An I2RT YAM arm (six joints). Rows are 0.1 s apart.
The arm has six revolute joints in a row. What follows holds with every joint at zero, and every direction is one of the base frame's.
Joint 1 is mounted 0.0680 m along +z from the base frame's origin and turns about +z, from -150.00 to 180.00 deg.
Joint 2 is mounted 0.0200 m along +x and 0.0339 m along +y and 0.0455 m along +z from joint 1 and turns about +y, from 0.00 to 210.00 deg.
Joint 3 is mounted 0.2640 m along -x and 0.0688 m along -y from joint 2 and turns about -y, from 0.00 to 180.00 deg.
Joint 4 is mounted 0.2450 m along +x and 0.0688 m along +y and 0.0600 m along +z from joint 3 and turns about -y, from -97.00 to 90.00 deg.
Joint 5 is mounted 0.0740 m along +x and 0.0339 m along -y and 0.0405 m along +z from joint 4 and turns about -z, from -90.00 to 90.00 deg.
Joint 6 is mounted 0.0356 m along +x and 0.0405 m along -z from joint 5 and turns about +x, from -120.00 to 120.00 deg.
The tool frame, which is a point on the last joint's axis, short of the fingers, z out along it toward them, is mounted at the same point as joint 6; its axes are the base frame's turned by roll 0.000, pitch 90.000 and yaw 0.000 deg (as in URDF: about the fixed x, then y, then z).
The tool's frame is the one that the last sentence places.
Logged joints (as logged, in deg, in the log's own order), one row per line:
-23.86, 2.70, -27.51, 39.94, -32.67, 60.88
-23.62, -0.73, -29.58, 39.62, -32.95, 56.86
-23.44, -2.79, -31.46, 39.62, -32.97, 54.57
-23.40, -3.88, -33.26, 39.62, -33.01, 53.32
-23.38, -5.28, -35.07, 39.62, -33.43, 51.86
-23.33, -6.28, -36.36, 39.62, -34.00, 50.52
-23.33, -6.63, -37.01, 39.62, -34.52, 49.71
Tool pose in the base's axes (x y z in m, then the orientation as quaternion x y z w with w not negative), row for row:
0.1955, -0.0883, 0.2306, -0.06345, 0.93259, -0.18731, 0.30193
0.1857, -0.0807, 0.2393, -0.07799, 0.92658, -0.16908, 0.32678
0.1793, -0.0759, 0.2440, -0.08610, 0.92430, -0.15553, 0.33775
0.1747, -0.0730, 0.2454, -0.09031, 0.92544, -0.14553, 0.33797
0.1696, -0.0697, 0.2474, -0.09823, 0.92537, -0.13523, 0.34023
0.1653, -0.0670, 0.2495, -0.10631, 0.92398, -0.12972, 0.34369
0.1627, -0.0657, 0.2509, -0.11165, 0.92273, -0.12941, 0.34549
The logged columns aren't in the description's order. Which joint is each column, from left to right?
Columns, left to right: joint 1, joint 5, joint 4, joint 3, joint 6, joint 2.
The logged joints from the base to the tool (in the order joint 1, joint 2, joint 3, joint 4, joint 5, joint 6), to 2 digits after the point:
-23.86, 60.88, 39.94, -27.51, 2.70, -32.67
-23.62, 56.86, 39.62, -29.58, -0.73, -32.95
-23.44, 54.57, 39.62, -31.46, -2.79, -32.97
-23.40, 53.32, 39.62, -33.26, -3.88, -33.01
-23.38, 51.86, 39.62, -35.07, -5.28, -33.43
-23.33, 50.52, 39.62, -36.36, -6.28, -34.00
-23.33, 49.71, 39.62, -37.01, -6.63, -34.52

